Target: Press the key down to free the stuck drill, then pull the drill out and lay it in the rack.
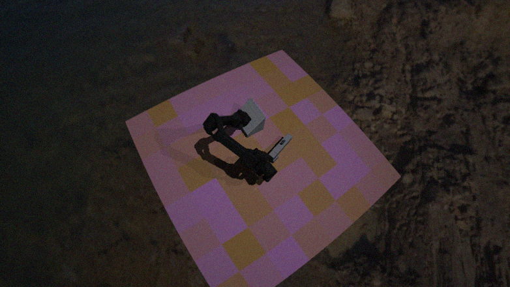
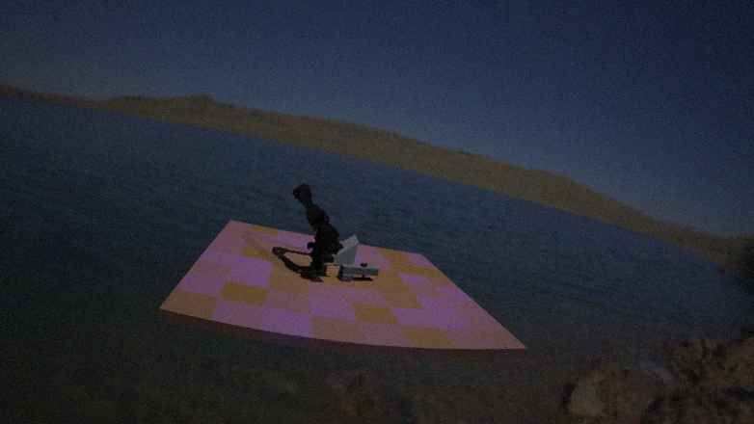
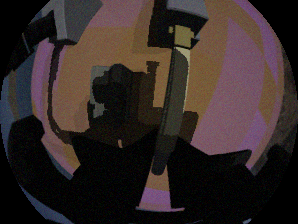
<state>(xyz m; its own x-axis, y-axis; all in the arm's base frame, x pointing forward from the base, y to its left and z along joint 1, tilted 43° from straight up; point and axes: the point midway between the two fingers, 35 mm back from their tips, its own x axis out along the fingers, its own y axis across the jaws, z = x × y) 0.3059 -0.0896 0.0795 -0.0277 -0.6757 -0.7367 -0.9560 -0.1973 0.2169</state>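
Now: gripper tip 10 mm past the drill, 40 mm to the right of it and 30 mm below it. Also, from my gripper tip: light grey housing: 50 mm behind, 190 mm to the left, 10 mm above; grey-green block: 70 mm behind, 10 mm to the left, 10 mm below.
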